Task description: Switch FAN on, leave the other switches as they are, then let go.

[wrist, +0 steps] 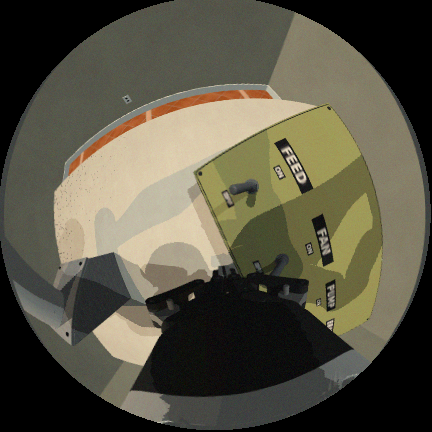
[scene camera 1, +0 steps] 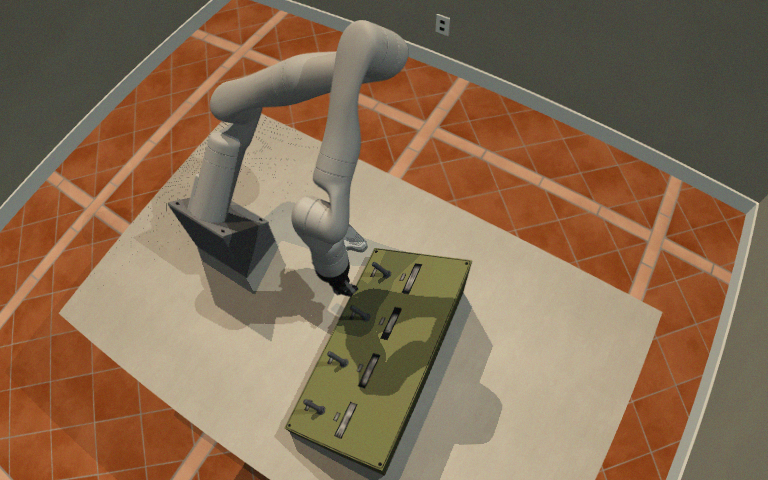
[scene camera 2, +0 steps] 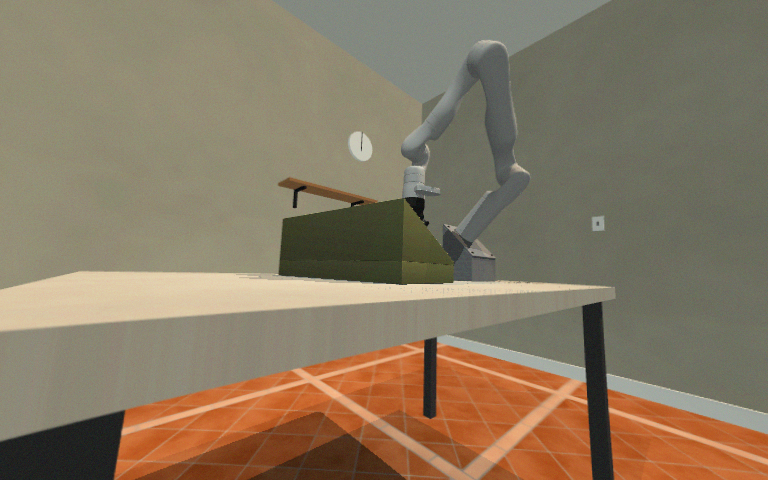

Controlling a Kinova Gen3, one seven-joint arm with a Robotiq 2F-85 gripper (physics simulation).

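Places are measured from the arm's base along level axes (x back, y right, z up), in centimetres.
Where they show: gripper, fingertip midpoint: [wrist: 223,271] [scene camera 1: 338,291]; arm's base, origin of the base link: [scene camera 1: 208,214] [scene camera 2: 464,235].
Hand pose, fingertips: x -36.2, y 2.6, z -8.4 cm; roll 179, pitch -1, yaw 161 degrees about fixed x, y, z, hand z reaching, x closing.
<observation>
Things, the pixels of their centre, and the offset from my fingertips. Level surfaces: height alone.
- green sloped switch box, body centre: [wrist: 310,261] [scene camera 1: 384,355] [scene camera 2: 356,257] dy +9.2, dx -15.8, dz -4.0 cm
- FAN lever, body centre: [wrist: 277,269] [scene camera 1: 358,311] dy +3.1, dx -6.7, dz +0.8 cm
- FAN label, body centre: [wrist: 323,241] [scene camera 1: 391,323] dy +3.2, dx -14.9, dz +2.3 cm
- FEED lever, body centre: [wrist: 242,187] [scene camera 1: 380,268] dy -8.9, dx -6.8, dz +0.8 cm
- PUMP lever, body centre: [scene camera 1: 336,357] dy +15.1, dx -6.6, dz +0.8 cm
- last lever, body centre: [scene camera 1: 312,405] dy +27.1, dx -6.5, dz +0.8 cm
- pale table, its level: dz -10.6 cm
A green sloped switch box [scene camera 1: 430,283] [scene camera 2: 339,243] [wrist: 345,145] stands on the table. The FAN lever [scene camera 1: 359,313] [wrist: 281,262] is second from the FEED end; its lower part is partly hidden by the gripper in the wrist view. The FAN label [wrist: 322,240] has a small ON plate beside it. The FEED lever [scene camera 1: 381,271] [wrist: 245,188], PUMP lever [scene camera 1: 337,359] and last lever [scene camera 1: 313,406] slant much like the FAN lever in scene view 1. My gripper [scene camera 1: 352,291] [scene camera 2: 425,223] [wrist: 223,271] is shut and empty, at the box's robot-side edge between the FEED and FAN levers, apart from the FAN lever.
The arm's grey base block [scene camera 1: 237,243] [scene camera 2: 470,257] [wrist: 95,285] stands behind the gripper on the pale table [scene camera 1: 538,339] [scene camera 2: 169,305]. The arm's shadow falls across the box. A wall shelf [scene camera 2: 328,191] shows behind the box in scene view 2.
</observation>
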